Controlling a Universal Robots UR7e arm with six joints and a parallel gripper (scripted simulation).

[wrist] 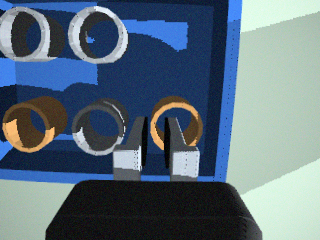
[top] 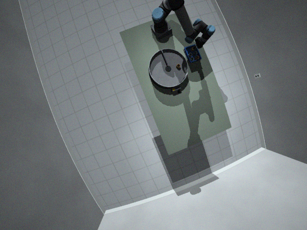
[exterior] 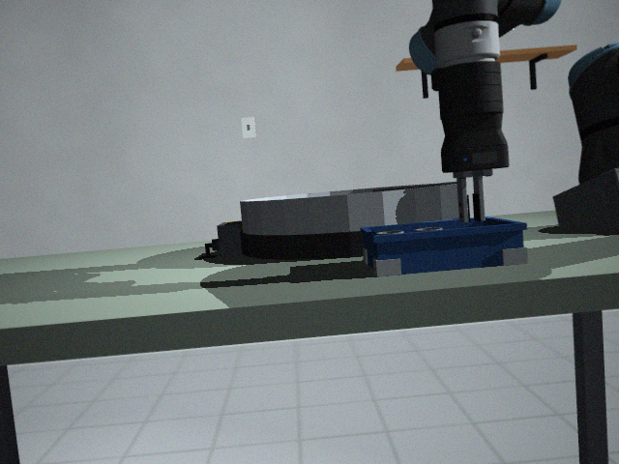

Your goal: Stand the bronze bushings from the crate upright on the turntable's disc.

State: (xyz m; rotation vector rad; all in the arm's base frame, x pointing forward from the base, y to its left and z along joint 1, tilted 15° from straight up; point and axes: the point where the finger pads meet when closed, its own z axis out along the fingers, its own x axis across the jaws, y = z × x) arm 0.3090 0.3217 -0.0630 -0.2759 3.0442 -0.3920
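Now: hand 40 mm short of the crate, 20 mm to the left of it and 50 mm above it. Round my hand: turntable disc: 180 mm ahead, 350 mm to the right, 20 mm below.
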